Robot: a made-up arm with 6 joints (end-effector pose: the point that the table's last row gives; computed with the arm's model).
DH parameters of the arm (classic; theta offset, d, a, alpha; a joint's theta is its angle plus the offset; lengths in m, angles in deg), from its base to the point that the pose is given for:
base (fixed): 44.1 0 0.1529 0
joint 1: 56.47 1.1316 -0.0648 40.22
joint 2: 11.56 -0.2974 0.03 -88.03
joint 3: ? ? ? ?
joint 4: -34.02 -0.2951 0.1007 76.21
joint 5: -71.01 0.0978 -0.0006 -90
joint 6: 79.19 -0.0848 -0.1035 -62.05
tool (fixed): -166.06 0.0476 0 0
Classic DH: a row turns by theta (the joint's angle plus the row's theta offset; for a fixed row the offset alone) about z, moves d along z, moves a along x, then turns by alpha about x.
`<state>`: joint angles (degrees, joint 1 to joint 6).
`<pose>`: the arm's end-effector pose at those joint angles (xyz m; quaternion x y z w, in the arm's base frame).
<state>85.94 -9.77 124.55 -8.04 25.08 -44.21</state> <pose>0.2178 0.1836 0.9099 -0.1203 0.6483 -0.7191 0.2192</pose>
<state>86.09 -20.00 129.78 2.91 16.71 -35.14</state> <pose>0.2396 0.1809 0.8825 0.1243 0.6187 -0.7138 0.3037</pose>
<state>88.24 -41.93 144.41 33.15 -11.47 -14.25</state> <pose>0.3712 0.1415 0.8586 0.5466 0.3920 -0.4641 0.5763</pose>
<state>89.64 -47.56 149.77 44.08 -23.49 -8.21</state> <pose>0.4165 0.1195 0.8865 0.5819 0.2923 -0.3348 0.6811</pose>
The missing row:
joint 3: 20.91 -0.0416 0.0613 70.17
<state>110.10 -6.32 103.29 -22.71 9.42 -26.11</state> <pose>0.1968 0.2051 0.8808 -0.2145 0.7603 -0.5976 0.1368</pose>
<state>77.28 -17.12 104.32 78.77 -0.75 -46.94</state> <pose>0.3561 -0.0014 0.7919 0.2826 0.1567 -0.8963 0.3036</pose>
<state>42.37 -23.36 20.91 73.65 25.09 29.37</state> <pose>0.0302 -0.0964 0.4866 -0.2480 0.3437 0.8041 0.4169</pose>
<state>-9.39 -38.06 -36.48 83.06 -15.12 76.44</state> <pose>0.0503 0.2326 0.5101 -0.1179 0.5111 0.4139 0.7440</pose>
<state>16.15 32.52 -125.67 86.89 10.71 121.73</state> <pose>-0.0898 0.3438 1.2031 0.4890 0.0857 0.8674 0.0336</pose>
